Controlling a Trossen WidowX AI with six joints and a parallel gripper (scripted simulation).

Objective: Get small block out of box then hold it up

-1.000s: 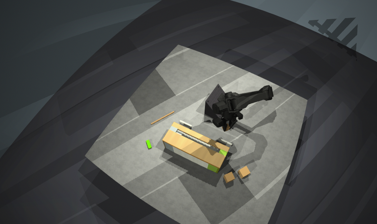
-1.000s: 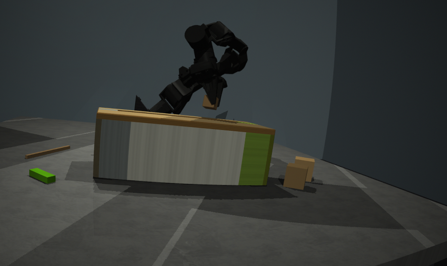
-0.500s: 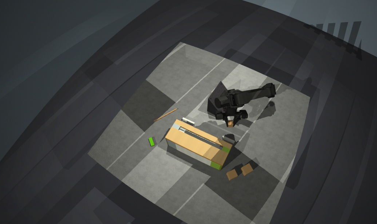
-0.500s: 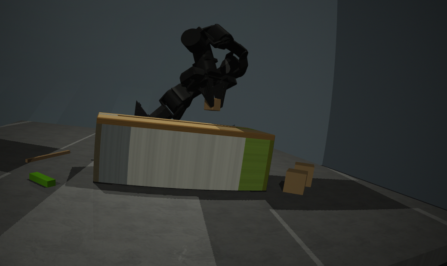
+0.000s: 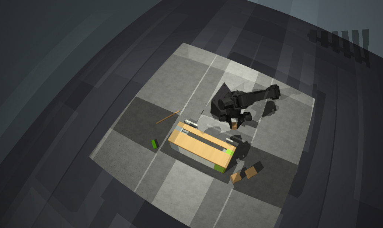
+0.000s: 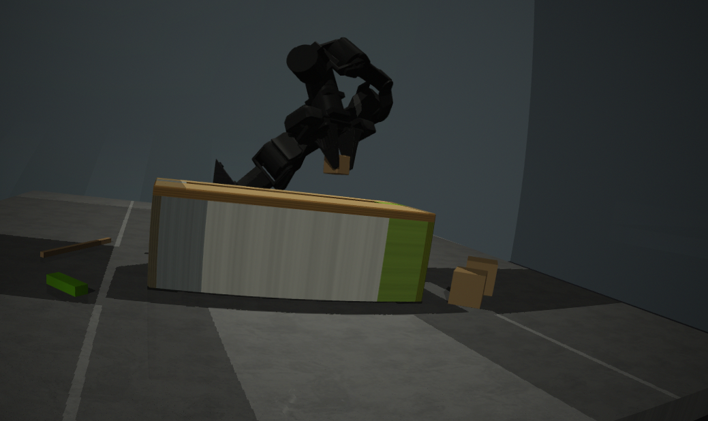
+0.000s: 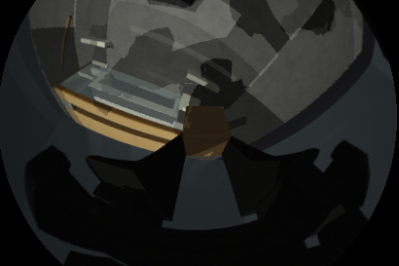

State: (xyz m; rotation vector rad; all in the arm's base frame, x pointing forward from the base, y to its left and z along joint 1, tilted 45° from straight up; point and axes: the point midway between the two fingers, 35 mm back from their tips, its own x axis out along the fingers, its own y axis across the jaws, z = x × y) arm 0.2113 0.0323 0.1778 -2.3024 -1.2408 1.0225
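Now: gripper tip 10 mm past the tan block, 10 mm to the left of it and 10 mm below it. From my gripper tip the other things lie so: thin wooden stick: 100 mm ahead, 440 mm to the right, 170 mm below; then box: 130 mm ahead, 120 mm to the right, 110 mm below.
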